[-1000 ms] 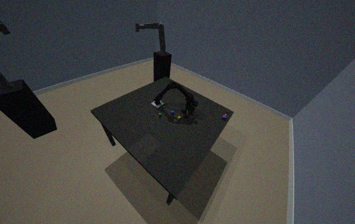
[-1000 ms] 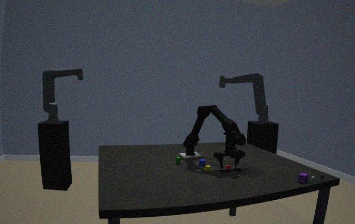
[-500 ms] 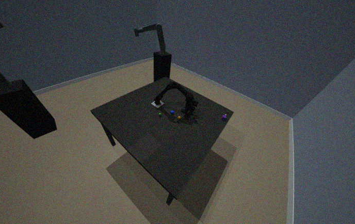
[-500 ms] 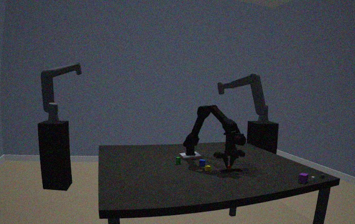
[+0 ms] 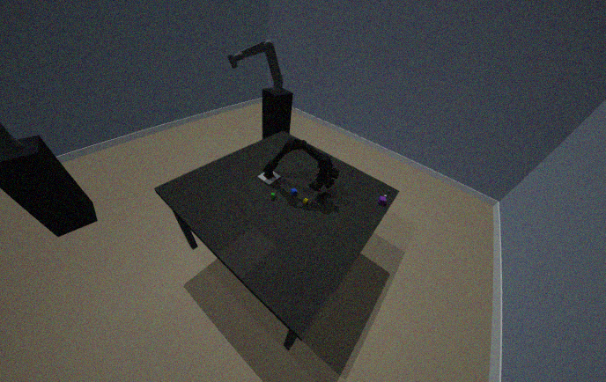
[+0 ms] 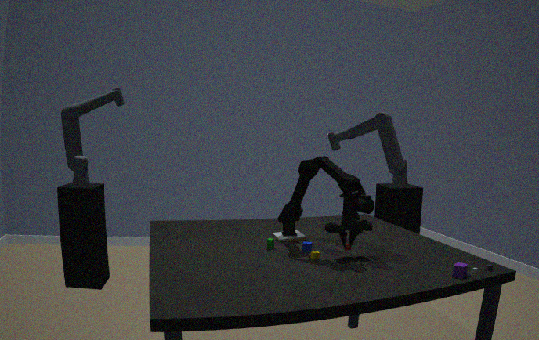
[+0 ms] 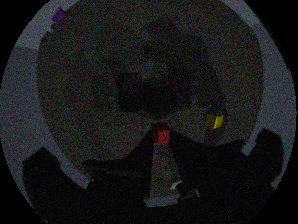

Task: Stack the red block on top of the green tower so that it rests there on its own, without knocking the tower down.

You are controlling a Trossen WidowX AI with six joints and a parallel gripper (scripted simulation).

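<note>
The yellow block lies 1 cm ahead of my gripper tip, 13 cm to the right of it and 2 cm below it. Round my gripper tip: purple block: 36 cm ahead, 33 cm to the left, 2 cm below; blue block: 11 cm behind, 14 cm to the right, 2 cm below; red block: right at my gripper tip.
</note>
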